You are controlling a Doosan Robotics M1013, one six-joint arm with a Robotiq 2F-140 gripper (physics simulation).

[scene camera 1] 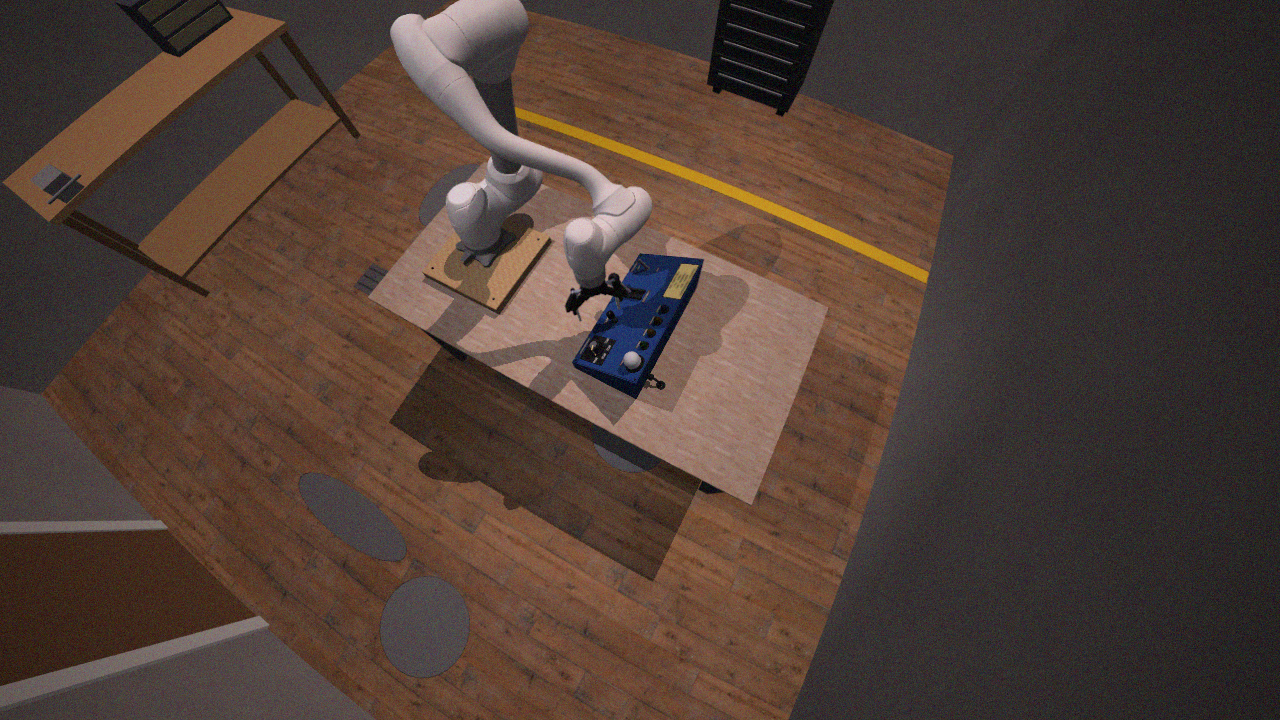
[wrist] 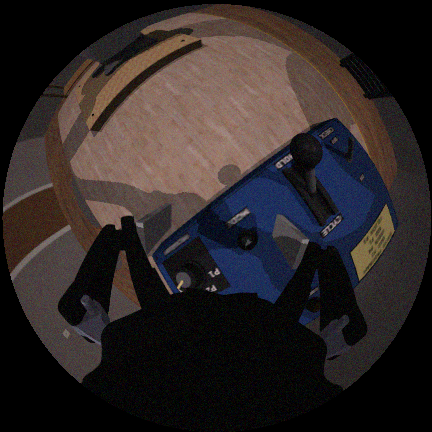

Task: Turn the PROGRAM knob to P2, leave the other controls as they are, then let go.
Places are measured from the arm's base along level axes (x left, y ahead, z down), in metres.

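Where they show: gripper, fingertip midpoint: (scene camera 1: 599, 311) (wrist: 222, 220); arm's base, link origin: (scene camera 1: 486, 242).
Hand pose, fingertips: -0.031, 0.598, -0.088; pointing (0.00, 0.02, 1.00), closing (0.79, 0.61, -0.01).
Each offset is from my fingertips to the top centre of the thing, as dx, dy, dz. "*": to the spot under its first point. Level surfaces: height alone.
A blue control panel (scene camera 1: 633, 315) (wrist: 350, 185) lies on the table. Its PROGRAM knob {-0.106, +0.060, -0.007} (scene camera 1: 597, 347) (wrist: 189, 277) is dark and round, on a black plate at one end. In the wrist view, its yellow mark points down-left, away from the P1 and P2 labels; the gripper body hides the lower part of the plate. My gripper (scene camera 1: 606, 306) (wrist: 222, 220) is open and empty above the panel's edge, apart from the PROGRAM knob. The small black MODE knob {+0.012, +0.034, -0.011} (wrist: 247, 240) shows between the two finger pads in the wrist view.
A black ball-topped lever {+0.126, -0.026, -0.038} (wrist: 306, 150) stands up from the panel near the right finger. A white dome {* -0.109, +0.210, -0.090} (scene camera 1: 631, 360) and a row of dark buttons are on the panel. A wooden board (scene camera 1: 487, 279) (wrist: 145, 75) lies on the table {dz +0.128} (scene camera 1: 760, 358) near a second arm.
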